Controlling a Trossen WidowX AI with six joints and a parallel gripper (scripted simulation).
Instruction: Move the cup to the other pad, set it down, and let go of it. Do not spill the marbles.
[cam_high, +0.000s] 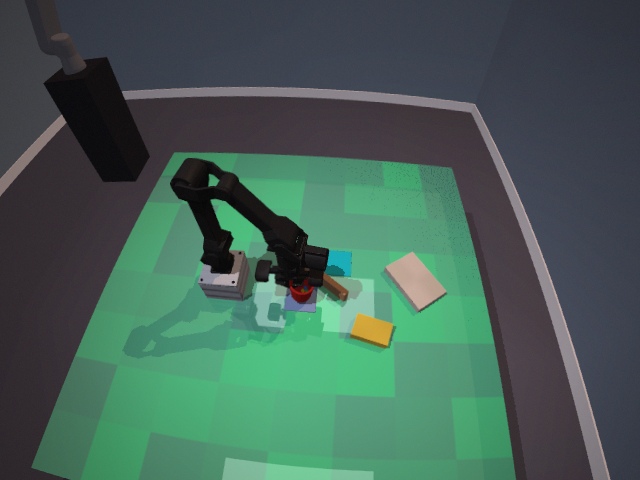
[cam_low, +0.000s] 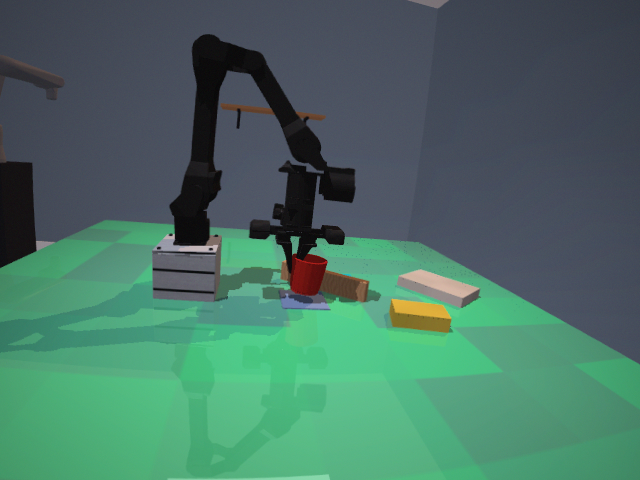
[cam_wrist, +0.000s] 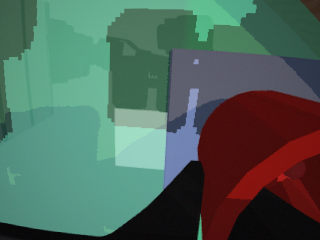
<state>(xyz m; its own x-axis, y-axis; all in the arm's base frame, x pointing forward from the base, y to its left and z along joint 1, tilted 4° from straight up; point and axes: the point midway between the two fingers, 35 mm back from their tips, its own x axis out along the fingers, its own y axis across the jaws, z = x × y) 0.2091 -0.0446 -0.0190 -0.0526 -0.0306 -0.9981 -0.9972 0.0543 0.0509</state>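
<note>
The red marble is 5 cm ahead of my gripper tip, 2 cm below it and 1 cm to the right of it. Also, from my gripper tip: lilac pad (7 cm below, 3 cm ahead); then wooden block (8 cm ahead, 6 cm to the left, 5 cm below); then red cup (3 cm ahead, 1 cm to the right).
</note>
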